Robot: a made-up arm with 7 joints.
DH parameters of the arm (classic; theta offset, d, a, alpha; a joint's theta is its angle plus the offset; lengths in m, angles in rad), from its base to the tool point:
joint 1: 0 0.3 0 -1.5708
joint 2: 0 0 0 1.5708
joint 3: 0 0.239 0.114 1.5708
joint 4: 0 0 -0.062 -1.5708
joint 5: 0 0.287 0 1.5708
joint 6: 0 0 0.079 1.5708
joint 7: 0 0 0 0
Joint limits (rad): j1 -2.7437..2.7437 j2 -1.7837..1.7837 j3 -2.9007..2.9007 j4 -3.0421..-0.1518 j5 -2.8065..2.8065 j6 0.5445..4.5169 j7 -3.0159..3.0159
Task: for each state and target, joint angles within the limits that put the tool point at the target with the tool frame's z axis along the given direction. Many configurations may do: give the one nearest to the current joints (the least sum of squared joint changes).
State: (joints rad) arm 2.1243 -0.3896 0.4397 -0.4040 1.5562 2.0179 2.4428
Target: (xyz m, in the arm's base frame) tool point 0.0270 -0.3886 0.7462 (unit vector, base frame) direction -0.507 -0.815 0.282
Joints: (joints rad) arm 1.6594 -0.9222 0.6081 -0.1543 1.5509 2.4857 2.4428
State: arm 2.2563 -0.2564 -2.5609 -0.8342 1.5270 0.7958 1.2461
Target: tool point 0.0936 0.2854 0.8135 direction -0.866 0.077 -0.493
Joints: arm 2.7437 0.5759 -2.4180 -1.2350 2.2164 0.5829 1.2461
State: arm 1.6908 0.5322 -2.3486 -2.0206 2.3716 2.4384 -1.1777
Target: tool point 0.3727 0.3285 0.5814 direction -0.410 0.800 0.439
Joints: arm 2.0167 0.5084 -1.6121 -1.5461 2.5354 1.5426 -1.1777
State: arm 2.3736 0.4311 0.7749 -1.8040 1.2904 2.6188 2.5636
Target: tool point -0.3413 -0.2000 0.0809 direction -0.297 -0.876 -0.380
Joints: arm 2.7437 1.3166 1.0185 -1.8525 2.1340 2.9210 2.5636
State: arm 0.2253 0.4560 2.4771 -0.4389 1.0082 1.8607 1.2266
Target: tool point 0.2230 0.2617 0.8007 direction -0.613 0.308 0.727
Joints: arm 0.6509 0.5928 1.8943 -0.1533 0.5359 2.1544 1.2266
